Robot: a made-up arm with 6 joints.
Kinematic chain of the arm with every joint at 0, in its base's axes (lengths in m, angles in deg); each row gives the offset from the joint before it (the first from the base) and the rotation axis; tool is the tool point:
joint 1: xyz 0 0 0.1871 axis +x
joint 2: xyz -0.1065 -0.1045 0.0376 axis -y
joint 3: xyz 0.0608 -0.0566 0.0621 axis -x
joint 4: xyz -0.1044 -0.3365 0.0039 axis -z
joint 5: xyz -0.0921 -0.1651 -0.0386 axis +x
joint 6: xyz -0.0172 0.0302 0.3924 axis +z
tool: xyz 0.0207 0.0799 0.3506
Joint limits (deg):
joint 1: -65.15..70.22
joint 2: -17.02..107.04
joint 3: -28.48..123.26
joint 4: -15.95..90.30
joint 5: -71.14..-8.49
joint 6: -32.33..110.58
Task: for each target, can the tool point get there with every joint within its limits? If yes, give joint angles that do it. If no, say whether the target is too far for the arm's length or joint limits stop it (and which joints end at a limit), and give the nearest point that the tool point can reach.
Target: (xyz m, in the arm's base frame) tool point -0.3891 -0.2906 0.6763
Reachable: yes | joints 47.28 21.08 37.65 29.52 -24.76 61.89
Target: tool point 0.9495 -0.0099 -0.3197
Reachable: no: joint limits stop it (at a limit: joint 1, joint 2, joint 4, joint 5) | nearest point 0.4325 -0.1330 -0.2217 | short by 0.540 m
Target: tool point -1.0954 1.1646 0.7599
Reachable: no: too far | nearest point -0.6625 0.6391 0.5822 | short by 0.704 m
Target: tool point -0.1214 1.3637 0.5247
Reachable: no: joint limits stop it (at a limit: joint 1, joint 4, joint 5, joint 6) | nearest point -0.1161 0.8589 0.4687 | short by 0.508 m
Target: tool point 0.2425 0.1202 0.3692
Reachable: yes | joints 18.84 14.72 104.68 70.29 -52.56 46.65
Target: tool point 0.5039 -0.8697 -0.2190
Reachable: no: joint limits stop it (at a limit: joint 2, joint 4, joint 6) | nearest point 0.2856 -0.6786 -0.1298 | short by 0.304 m
